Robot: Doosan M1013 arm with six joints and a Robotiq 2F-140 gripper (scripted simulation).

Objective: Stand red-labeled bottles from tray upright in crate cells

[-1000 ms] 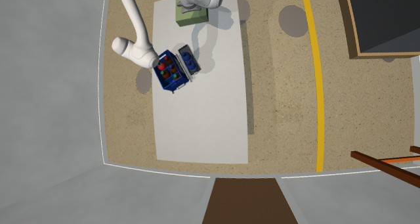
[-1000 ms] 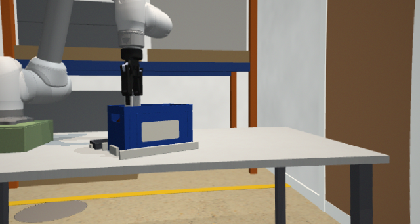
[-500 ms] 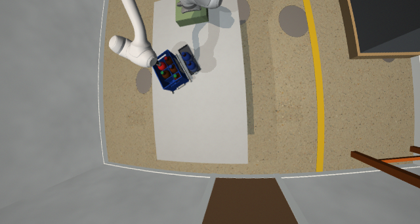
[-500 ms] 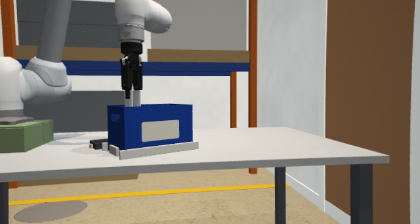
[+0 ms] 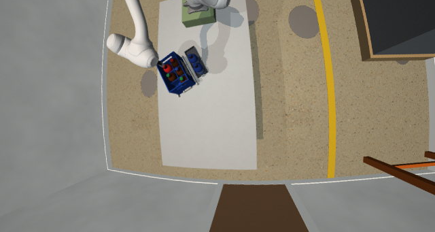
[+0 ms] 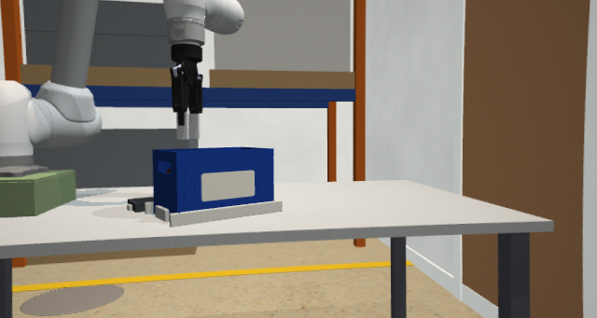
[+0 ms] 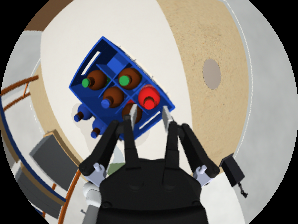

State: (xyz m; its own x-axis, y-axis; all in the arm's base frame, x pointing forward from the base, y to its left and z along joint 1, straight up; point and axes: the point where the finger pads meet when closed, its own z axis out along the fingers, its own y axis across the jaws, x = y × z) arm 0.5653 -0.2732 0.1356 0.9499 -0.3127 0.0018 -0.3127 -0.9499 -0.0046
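The red-labeled bottle lies 150 mm below my hand. Also, from my hand: blue crate: 150 mm below, 80 mm to the left, 50 mm ahead.
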